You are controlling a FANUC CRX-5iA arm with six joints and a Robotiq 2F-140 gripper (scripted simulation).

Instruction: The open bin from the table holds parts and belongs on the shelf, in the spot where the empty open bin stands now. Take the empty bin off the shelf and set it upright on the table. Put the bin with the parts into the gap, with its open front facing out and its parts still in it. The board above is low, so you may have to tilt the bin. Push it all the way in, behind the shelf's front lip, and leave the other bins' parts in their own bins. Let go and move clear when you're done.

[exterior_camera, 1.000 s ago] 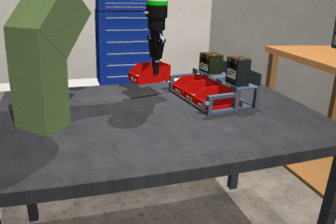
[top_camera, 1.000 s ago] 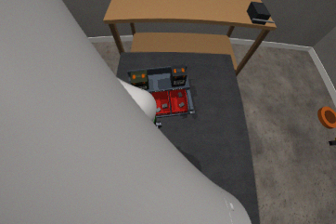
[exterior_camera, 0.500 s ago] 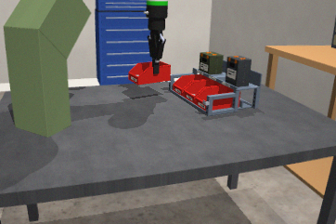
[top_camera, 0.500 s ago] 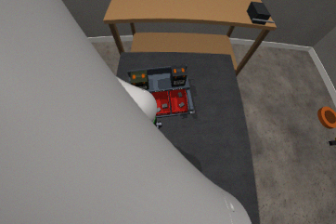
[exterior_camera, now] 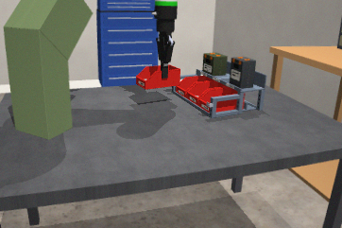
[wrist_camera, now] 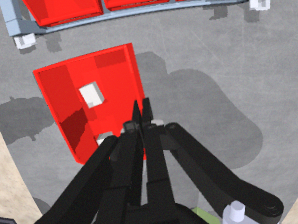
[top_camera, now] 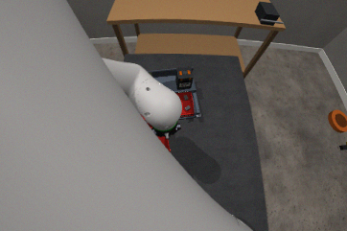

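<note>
Now: hand 1 cm short of the part, 7 cm to the right of it and 7 cm above it. Also, from my hand: grey shelf (25 cm ahead, 2 cm to the left, 10 cm below); dark box (33 cm ahead, 9 cm to the right).
</note>
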